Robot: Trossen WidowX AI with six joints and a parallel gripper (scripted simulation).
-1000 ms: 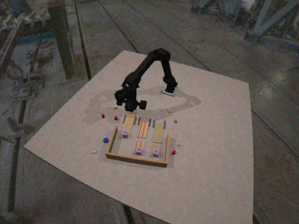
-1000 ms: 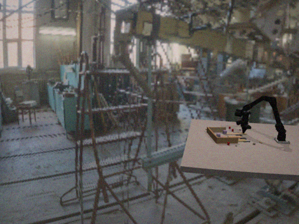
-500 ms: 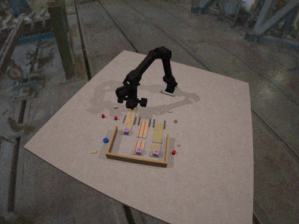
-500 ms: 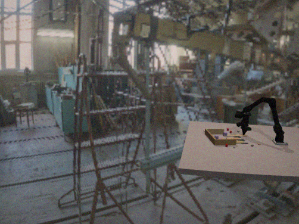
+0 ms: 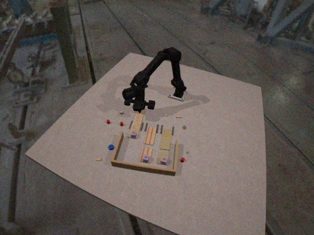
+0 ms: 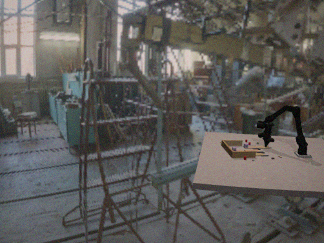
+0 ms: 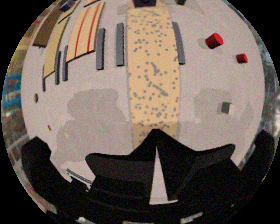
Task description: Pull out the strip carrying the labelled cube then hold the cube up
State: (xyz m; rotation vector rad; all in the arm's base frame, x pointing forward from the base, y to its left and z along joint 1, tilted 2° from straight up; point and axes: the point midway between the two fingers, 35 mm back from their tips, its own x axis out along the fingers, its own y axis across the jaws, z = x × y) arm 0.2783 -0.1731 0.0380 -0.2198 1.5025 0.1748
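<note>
The speckled tan strip lies 9 cm ahead of my gripper tip and 2 cm to the left of it. The rest, counted from my gripper tip: white block: 6 cm ahead, 11 cm to the right; then blue piece: 31 cm ahead, 2 cm to the right.
</note>
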